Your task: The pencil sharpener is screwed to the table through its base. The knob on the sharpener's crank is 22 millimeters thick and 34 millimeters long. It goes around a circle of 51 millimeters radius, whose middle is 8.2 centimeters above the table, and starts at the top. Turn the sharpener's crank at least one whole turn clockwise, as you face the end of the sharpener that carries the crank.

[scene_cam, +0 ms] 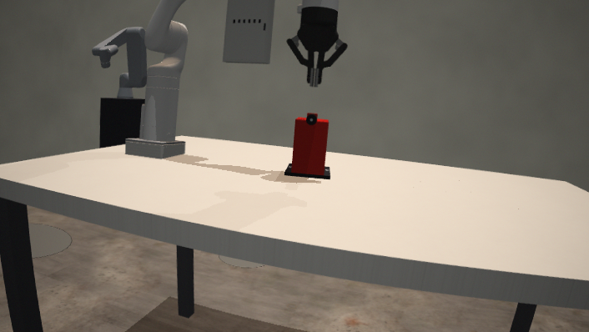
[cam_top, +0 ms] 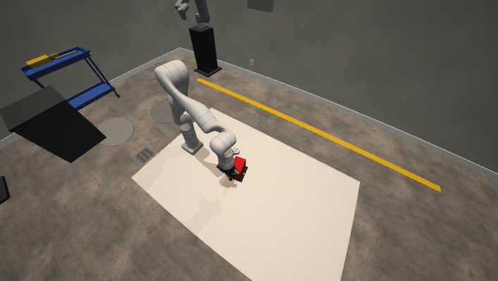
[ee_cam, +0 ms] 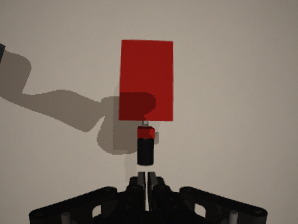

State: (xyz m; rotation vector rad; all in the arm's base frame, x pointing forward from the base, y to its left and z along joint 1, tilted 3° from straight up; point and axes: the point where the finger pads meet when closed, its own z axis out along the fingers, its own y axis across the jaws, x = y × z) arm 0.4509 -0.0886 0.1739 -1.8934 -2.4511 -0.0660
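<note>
Now: hand 20 mm to the right of the knob and 90 mm above it.
</note>
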